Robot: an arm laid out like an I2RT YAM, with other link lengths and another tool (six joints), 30 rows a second.
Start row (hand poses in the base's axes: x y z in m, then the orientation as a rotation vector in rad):
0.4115, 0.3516, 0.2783, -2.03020, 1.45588, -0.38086
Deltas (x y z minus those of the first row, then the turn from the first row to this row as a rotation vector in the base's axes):
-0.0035, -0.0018, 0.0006, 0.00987, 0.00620, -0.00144
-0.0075, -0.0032, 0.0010, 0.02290, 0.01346, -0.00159
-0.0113, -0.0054, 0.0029, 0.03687, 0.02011, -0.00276
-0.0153, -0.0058, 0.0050, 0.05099, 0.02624, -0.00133
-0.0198, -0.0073, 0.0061, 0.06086, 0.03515, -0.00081
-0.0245, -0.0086, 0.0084, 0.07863, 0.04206, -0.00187
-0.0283, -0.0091, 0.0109, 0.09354, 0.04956, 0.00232
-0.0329, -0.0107, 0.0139, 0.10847, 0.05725, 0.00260
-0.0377, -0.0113, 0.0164, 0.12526, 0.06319, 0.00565
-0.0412, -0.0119, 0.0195, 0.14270, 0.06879, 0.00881
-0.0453, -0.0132, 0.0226, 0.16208, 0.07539, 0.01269
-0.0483, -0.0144, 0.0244, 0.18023, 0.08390, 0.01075
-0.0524, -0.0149, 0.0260, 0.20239, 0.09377, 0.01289
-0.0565, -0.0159, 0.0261, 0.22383, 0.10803, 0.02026
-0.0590, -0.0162, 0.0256, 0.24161, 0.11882, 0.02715
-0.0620, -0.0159, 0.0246, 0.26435, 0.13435, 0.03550
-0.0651, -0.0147, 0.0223, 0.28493, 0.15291, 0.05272
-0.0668, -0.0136, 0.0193, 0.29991, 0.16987, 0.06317
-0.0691, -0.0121, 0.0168, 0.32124, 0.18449, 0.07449
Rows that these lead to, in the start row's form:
0.4080, 0.3498, 0.2789, -2.02436, 1.46025, -0.36759
0.4040, 0.3484, 0.2793, -2.01730, 1.46353, -0.35027
0.4002, 0.3462, 0.2812, -2.00848, 1.46737, -0.33325
0.3962, 0.3458, 0.2833, -2.00093, 1.46804, -0.31559
0.3917, 0.3443, 0.2844, -1.99736, 1.47168, -0.29899
0.3870, 0.3430, 0.2867, -1.98546, 1.47489, -0.27882
0.3832, 0.3425, 0.2892, -1.97944, 1.47311, -0.25824
0.3786, 0.3409, 0.2922, -1.97086, 1.47548, -0.23910
0.3738, 0.3403, 0.2947, -1.96174, 1.47361, -0.21917
0.3703, 0.3397, 0.2978, -1.95193, 1.47126, -0.19912
0.3662, 0.3384, 0.3009, -1.94131, 1.46837, -0.17642
0.3632, 0.3372, 0.3027, -1.92866, 1.47270, -0.15520
0.3591, 0.3367, 0.3043, -1.91573, 1.47280, -0.12811
0.3550, 0.3357, 0.3044, -1.90827, 1.46981, -0.09532
0.3525, 0.3354, 0.3039, -1.90198, 1.46580, -0.06893
0.3495, 0.3357, 0.3029, -1.89406, 1.46190, -0.03380
0.3464, 0.3369, 0.3006, -1.89425, 1.45050, 0.00609
0.3447, 0.3380, 0.2976, -1.89409, 1.44601, 0.03766
0.3424, 0.3395, 0.2951, -1.88792, 1.43814, 0.07168

